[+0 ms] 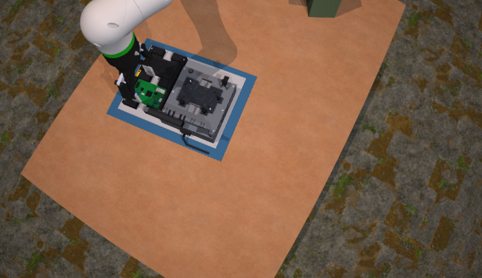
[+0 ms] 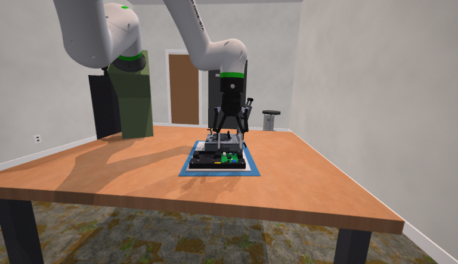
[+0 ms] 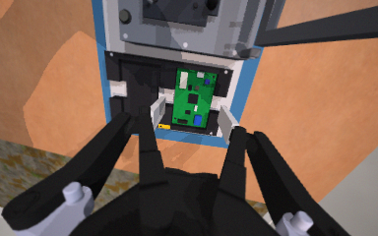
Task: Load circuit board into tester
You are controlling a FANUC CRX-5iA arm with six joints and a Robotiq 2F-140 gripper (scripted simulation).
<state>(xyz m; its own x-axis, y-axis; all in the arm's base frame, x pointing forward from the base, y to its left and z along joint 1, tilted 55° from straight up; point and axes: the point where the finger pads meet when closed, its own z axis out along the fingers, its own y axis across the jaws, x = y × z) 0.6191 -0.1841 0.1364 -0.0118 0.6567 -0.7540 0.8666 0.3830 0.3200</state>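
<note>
Now: the green circuit board 7 cm below my hand. From my hand the other things lie so: lid 8 cm ahead, 17 cm to the left, 9 cm above; pin plate 4 cm behind, 18 cm to the left, 2 cm below; latch hook 10 cm behind, 23 cm to the left, 1 cm below.
</note>
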